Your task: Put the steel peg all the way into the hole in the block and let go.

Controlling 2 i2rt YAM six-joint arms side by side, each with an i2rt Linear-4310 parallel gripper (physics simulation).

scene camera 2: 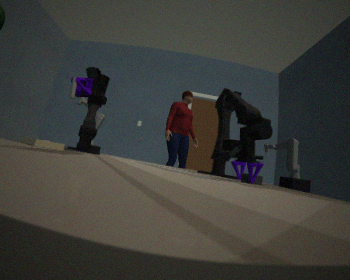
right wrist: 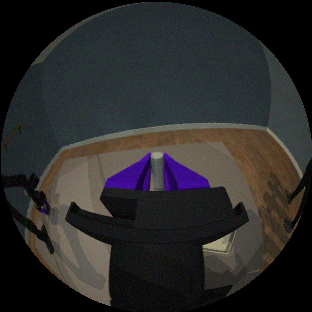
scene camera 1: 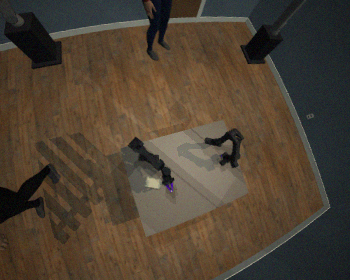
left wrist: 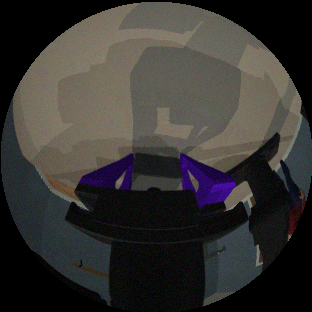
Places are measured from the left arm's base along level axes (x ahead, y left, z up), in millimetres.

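Pixels of known places: left gripper, fingertip midpoint: (scene camera 2: 245,181) (right wrist: 48,210) (scene camera 1: 222,157) (left wrist: 156,157); right gripper, fingertip midpoint: (scene camera 2: 73,79) (right wrist: 156,157) (scene camera 1: 171,191); left arm's base, origin of the base link: (scene camera 2: 217,175) (right wrist: 46,238) (scene camera 1: 213,142) (left wrist: 252,163); right arm's base, origin of the base link: (scene camera 2: 83,151).
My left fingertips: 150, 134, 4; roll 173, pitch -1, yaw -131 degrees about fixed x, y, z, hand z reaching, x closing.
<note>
Ahead of a thing's pixels: the offset from my left fingertips to its top centre, as dx, dy, dz. "spot": to the spot under its first point. Level surfaces: height alone.
The steel peg {+391, -557, +258} (scene camera 2: 74,87) (right wrist: 157,172) is held upright in scene camera 2, between the purple fingers of my right gripper (scene camera 1: 171,188) (scene camera 2: 81,87) (right wrist: 156,157). This gripper is shut on the peg, high above the table and far from the block. The grey block {-18, +21, +29} (scene camera 2: 257,180) (left wrist: 157,166) stands on the table. My left gripper (scene camera 2: 246,180) (left wrist: 156,157) has come together on the block, with a finger against each side. The dark hole {spot: -24, +27, +23} (left wrist: 153,189) shows partly on the block's face, at the edge of the black gripper body in the left wrist view.
A pale yellow tray {+384, -704, +21} (scene camera 1: 153,183) (scene camera 2: 48,145) (right wrist: 220,243) lies on the grey table {dz -4} (scene camera 1: 155,215) beside the right arm. A person (scene camera 1: 159,30) (scene camera 2: 180,122) stands beyond the table. A grey arm (scene camera 2: 292,152) on a black pedestal stands behind at the right of scene camera 2.
</note>
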